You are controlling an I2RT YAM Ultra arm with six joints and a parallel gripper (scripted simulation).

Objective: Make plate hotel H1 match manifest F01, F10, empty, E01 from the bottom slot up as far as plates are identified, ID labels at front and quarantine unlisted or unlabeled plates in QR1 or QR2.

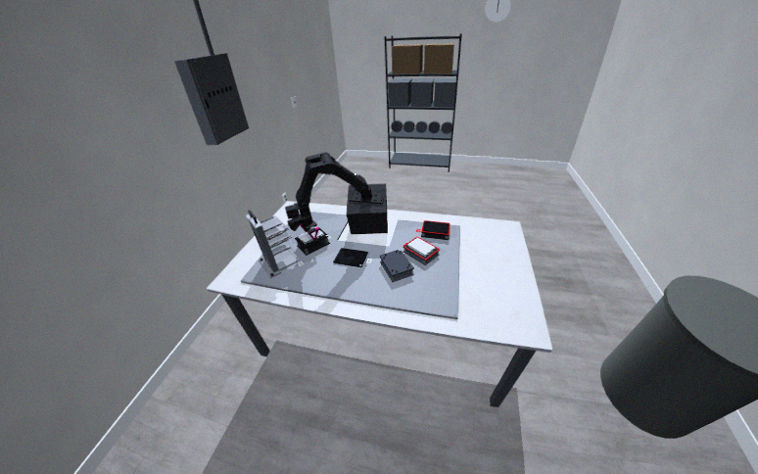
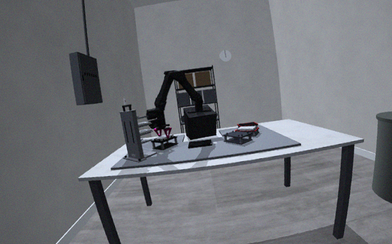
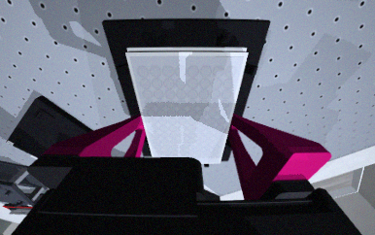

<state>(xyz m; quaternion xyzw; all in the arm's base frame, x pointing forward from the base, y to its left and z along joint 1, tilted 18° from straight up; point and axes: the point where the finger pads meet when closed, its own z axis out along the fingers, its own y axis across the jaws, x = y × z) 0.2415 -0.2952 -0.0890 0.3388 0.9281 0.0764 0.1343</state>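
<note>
Now: the black regrip nest 2 cm below my hand. Also, from my hand: H1 tag 17 cm ahead, 7 cm below, 1 cm to the right.
</note>
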